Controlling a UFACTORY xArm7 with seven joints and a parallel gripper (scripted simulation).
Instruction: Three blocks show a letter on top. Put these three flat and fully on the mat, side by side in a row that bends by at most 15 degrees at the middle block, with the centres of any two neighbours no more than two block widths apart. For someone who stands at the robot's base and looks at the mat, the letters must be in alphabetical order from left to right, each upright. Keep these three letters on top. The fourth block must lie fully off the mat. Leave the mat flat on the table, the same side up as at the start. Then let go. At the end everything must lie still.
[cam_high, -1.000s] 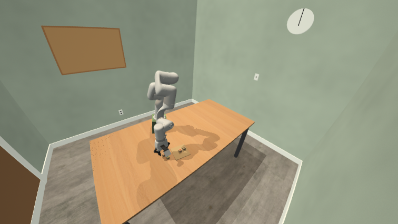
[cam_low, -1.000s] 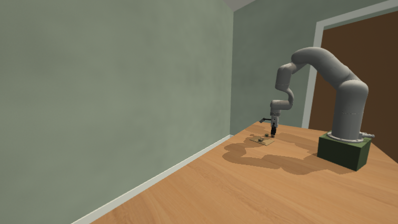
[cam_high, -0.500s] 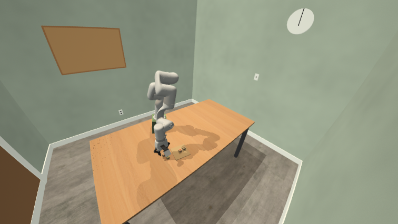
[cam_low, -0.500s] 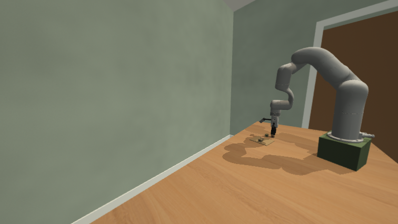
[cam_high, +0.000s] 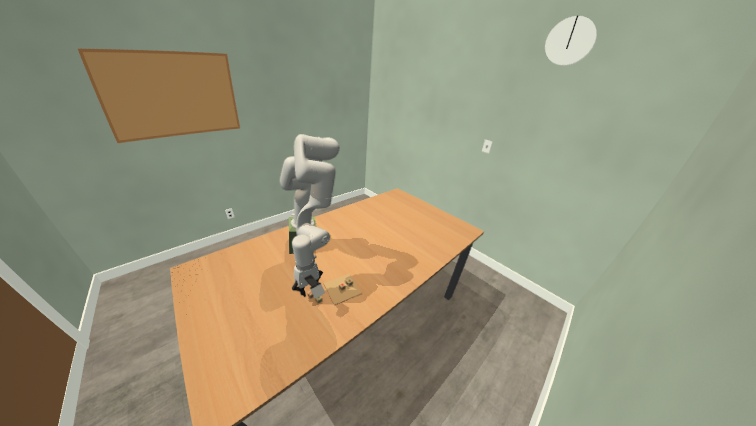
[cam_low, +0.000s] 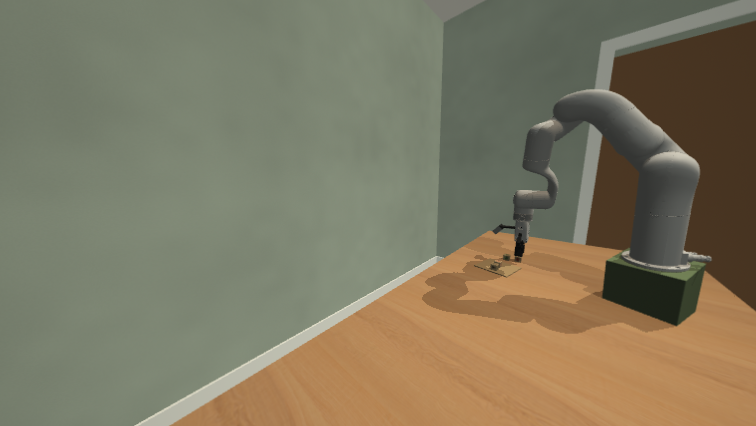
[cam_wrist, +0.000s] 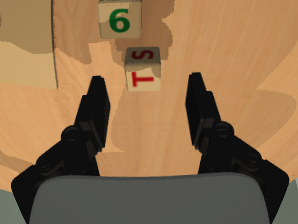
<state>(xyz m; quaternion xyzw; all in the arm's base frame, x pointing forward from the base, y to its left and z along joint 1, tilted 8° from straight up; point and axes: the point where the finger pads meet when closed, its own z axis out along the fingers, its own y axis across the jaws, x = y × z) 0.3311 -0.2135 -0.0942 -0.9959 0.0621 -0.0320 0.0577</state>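
The green-topped block lies 50 mm ahead of my hand, 10 mm to the left of it and 40 mm below it. Also, from my hand: tan mat: 80 mm ahead, 130 mm to the left, 50 mm below.
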